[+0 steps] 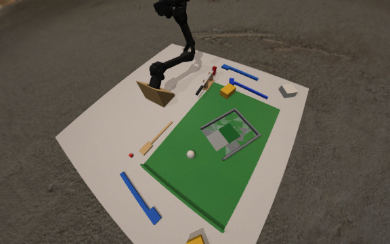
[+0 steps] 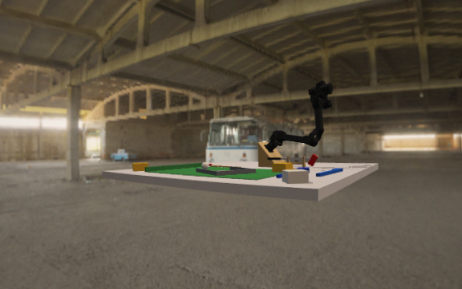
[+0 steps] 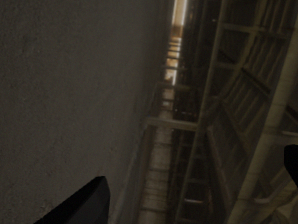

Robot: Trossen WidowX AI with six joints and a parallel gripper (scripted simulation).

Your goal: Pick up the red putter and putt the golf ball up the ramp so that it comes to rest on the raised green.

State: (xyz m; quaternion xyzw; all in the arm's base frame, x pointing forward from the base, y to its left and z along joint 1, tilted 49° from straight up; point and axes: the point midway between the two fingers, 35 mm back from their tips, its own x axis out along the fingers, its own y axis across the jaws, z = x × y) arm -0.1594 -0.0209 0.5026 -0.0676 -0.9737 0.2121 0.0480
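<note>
Right now the red putter is 420 mm ahead of my gripper tip, 100 mm to the right of it and 400 mm below it. From my gripper tip the other things lie so: small red cube 340 mm ahead, 760 mm to the right, 450 mm below; white golf ball 620 mm ahead, 570 mm to the right, 430 mm below; white block 930 mm ahead, 130 mm to the left, 430 mm below.
</note>
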